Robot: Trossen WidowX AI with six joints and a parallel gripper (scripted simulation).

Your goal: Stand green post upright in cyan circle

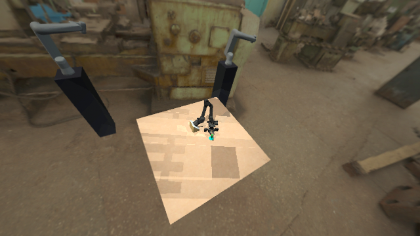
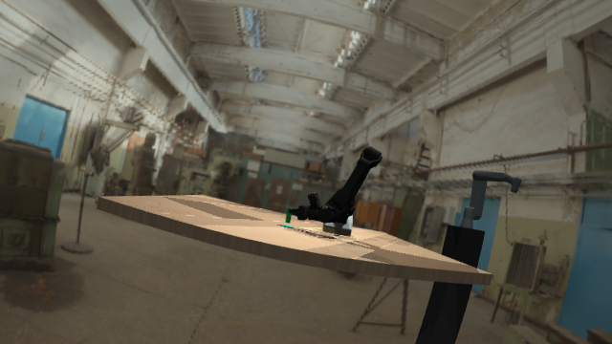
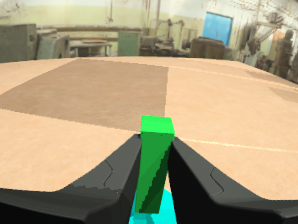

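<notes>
The cyan circle lies 7 cm below my gripper tip. The rest, counted from my gripper tip: green post 2 cm below.
</notes>
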